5 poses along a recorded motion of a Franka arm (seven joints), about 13 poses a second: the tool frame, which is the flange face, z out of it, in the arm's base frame.
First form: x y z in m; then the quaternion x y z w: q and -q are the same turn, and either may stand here.
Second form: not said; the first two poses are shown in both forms.
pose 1, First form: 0.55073 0.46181 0.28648 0.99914 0.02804 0.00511 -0.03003
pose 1, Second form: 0.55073 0.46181 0.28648 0.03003 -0.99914 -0.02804 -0.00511
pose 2, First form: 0.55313 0.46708 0.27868 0.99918 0.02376 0.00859 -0.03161
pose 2, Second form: 0.55313 0.46708 0.27868 0.03161 -0.99918 -0.02376 -0.00859
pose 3, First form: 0.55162 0.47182 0.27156 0.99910 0.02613 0.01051 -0.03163
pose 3, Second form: 0.55162 0.47182 0.27156 0.03163 -0.99910 -0.02613 -0.01051
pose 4, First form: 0.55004 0.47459 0.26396 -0.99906 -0.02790 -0.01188 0.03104
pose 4, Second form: 0.55004 0.47459 0.26396 0.03104 -0.99906 -0.02790 -0.01188
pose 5, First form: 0.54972 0.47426 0.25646 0.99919 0.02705 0.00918 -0.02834
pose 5, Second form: 0.54972 0.47426 0.25646 0.02834 -0.99919 -0.02705 -0.00918
